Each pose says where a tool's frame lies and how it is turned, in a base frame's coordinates. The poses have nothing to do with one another.
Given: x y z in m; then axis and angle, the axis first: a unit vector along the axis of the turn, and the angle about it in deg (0 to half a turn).
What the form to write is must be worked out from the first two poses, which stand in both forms.
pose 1, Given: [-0.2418, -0.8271, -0.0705, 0.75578, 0.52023, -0.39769, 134.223]
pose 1, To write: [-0.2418, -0.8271, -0.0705, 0.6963, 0.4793, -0.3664, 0.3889]
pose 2, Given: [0.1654, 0.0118, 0.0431, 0.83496, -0.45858, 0.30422, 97.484]
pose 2, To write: [0.1654, 0.0118, 0.0431, 0.6277, -0.3447, 0.2287, 0.6595]
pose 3, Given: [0.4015, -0.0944, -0.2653, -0.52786, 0.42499, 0.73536, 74.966]
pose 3, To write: [0.4015, -0.0944, -0.2653, -0.3212, 0.2586, 0.4475, 0.7935]
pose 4, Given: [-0.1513, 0.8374, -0.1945, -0.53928, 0.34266, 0.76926, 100.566]
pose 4, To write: [-0.1513, 0.8374, -0.1945, -0.4148, 0.2636, 0.5917, 0.6390]
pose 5, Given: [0.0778, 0.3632, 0.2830, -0.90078, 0.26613, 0.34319, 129.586]
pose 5, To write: [0.0778, 0.3632, 0.2830, -0.8150, 0.2408, 0.3105, 0.4259]
